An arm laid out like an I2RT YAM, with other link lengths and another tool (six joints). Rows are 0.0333 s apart.
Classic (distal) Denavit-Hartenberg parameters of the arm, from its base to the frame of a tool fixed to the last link. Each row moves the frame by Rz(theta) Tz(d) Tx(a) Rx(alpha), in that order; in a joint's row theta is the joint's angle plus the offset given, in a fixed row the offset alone. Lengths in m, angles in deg.
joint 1: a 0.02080; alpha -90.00; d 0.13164; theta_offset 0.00
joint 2: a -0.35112; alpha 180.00; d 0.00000; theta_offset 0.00
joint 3: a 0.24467; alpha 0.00; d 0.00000; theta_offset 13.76
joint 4: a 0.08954; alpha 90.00; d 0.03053; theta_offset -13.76
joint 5: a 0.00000; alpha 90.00; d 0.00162; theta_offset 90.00
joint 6: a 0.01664; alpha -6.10; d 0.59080; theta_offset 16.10
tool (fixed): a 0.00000; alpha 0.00; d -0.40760; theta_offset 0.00
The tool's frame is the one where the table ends.
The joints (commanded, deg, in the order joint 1, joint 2, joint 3, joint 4, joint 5, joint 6), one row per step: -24.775, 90.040, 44.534, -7.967, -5.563, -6.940; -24.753, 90.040, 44.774, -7.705, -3.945, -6.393; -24.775, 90.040, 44.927, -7.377, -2.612, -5.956; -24.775, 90.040, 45.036, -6.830, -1.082, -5.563; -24.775, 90.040, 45.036, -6.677, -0.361, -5.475; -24.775, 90.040, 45.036, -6.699, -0.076, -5.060; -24.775, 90.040, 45.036, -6.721, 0.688, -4.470; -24.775, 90.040, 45.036, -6.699, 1.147, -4.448; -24.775, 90.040, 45.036, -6.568, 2.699, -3.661; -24.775, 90.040, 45.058, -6.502, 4.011, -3.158
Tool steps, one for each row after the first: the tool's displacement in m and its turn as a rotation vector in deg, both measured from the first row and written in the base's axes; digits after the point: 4 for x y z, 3 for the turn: -0.0005, -0.0058, 0.0026, -1.072, -0.009, -1.383; -0.0010, -0.0109, 0.0050, -1.985, -0.089, -2.560; -0.0013, -0.0165, 0.0079, -3.130, -0.272, -3.811; -0.0021, -0.0188, 0.0086, -3.662, -0.199, -4.324; -0.0028, -0.0198, 0.0085, -3.623, -0.174, -4.825; -0.0045, -0.0222, 0.0086, -3.834, -0.038, -5.758; -0.0052, -0.0235, 0.0088, -4.165, 0.081, -6.055; -0.0078, -0.0284, 0.0097, -4.900, 0.262, -7.630; -0.0101, -0.0324, 0.0107, -5.608, 0.460, -8.832
